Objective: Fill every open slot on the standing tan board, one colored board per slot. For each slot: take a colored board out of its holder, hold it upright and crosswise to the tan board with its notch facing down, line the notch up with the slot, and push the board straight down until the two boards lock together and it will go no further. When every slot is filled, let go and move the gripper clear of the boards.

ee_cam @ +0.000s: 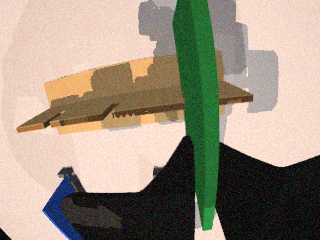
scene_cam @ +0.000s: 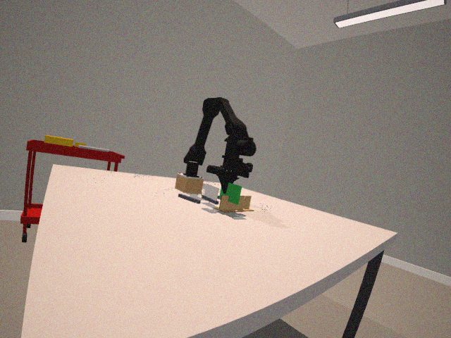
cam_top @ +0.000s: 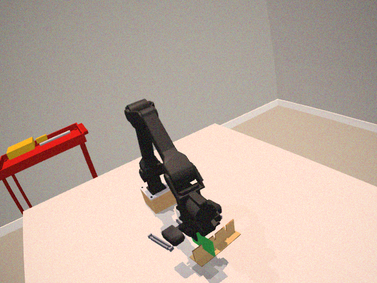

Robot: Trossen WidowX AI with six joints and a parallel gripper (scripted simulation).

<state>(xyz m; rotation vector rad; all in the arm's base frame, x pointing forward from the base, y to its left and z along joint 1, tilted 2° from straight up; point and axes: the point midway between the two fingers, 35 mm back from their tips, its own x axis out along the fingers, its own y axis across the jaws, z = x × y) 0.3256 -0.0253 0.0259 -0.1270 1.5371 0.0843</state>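
The green board lies 20 mm ahead of my gripper tip. From my gripper tip the other things lie so: tan board: 20 mm ahead, 50 mm to the left, 40 mm below; then blue board: 130 mm behind, 130 mm to the left, 30 mm below; then white board: 120 mm behind, 20 mm to the left, 30 mm below.
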